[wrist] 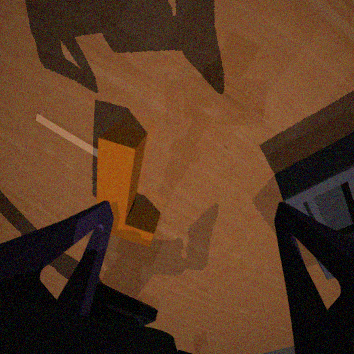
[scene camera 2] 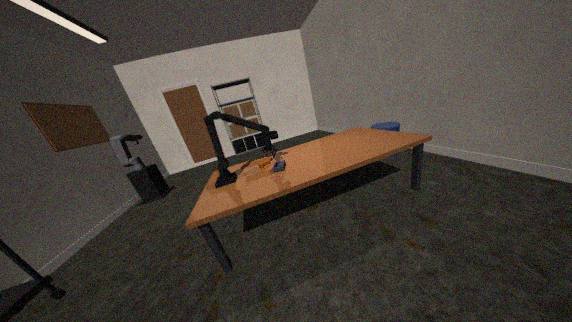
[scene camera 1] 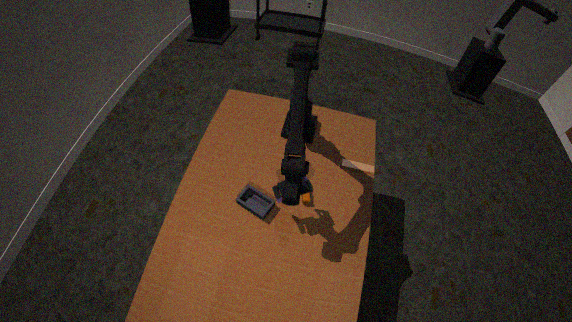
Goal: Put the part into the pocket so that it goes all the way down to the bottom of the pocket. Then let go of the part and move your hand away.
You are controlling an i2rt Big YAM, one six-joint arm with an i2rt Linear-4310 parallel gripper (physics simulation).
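Frame: origin at the arm's base, x ahead, y left, z up, level; millimetres.
Seen in the pictures: gripper, fingertip midpoint: [wrist: 191, 210] [scene camera 2: 270, 156]; arm's base, link origin: [wrist: 107, 315] [scene camera 2: 226, 178].
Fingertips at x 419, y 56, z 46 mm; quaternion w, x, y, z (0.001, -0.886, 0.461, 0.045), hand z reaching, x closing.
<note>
Offsets run from my fingertips to a thing's middle. Level surfaces: height alone.
The orange L-shaped part @(dx -67, dy +31, dz -59 mm) [scene camera 1: 306, 198] [scene camera 2: 264, 163] [wrist: 116, 172] lies on the table. In the wrist view its long leg points up the picture and its short leg points right. The pocket is in a dark grey rectangular block @(dx +39, dy -143, dz -56 mm) [scene camera 1: 249, 209] [scene camera 2: 279, 167] [wrist: 320, 187] on the table; it is cut off at the right edge of the wrist view. My gripper [scene camera 1: 292, 190] [scene camera 2: 274, 154] [wrist: 191, 210] is open and empty above the table, between part and block. In the wrist view the left fingertip overlaps the part's lower left side, and the right fingertip is near the block.
The wooden table @(dz -74 mm) [scene camera 1: 225, 270] [scene camera 2: 345, 150] carries the arm's base [scene camera 2: 225, 179]. The arm's shadow falls across the table beside the part. A second robot on a pedestal [scene camera 1: 477, 67] [scene camera 2: 148, 182] stands off the table, and a blue barrel [scene camera 2: 385, 126] stands behind the table's far end.
</note>
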